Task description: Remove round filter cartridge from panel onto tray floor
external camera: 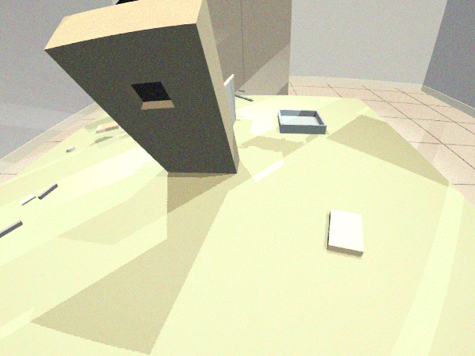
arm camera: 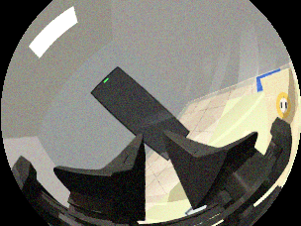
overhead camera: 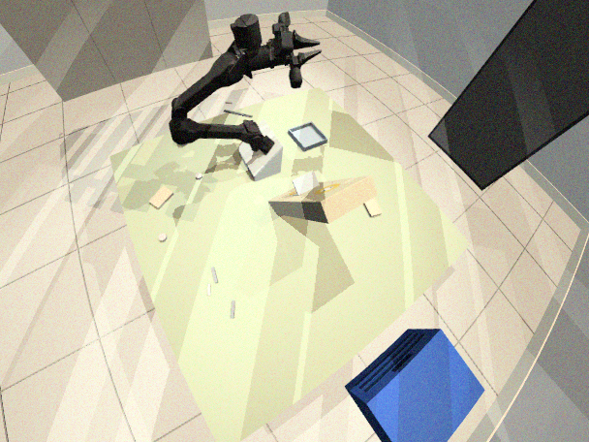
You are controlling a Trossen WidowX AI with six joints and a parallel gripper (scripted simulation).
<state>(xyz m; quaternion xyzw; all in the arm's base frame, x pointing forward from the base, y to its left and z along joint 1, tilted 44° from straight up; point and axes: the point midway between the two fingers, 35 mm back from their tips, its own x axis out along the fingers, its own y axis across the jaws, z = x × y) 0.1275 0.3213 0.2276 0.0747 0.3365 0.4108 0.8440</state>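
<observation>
The round filter cartridge is 29 cm ahead of my gripper tip, 27 cm below it and 14 cm to the right of it. Also, from my gripper tip: blue-grey tray 53 cm below, 18 cm to the left, 14 cm behind.
</observation>
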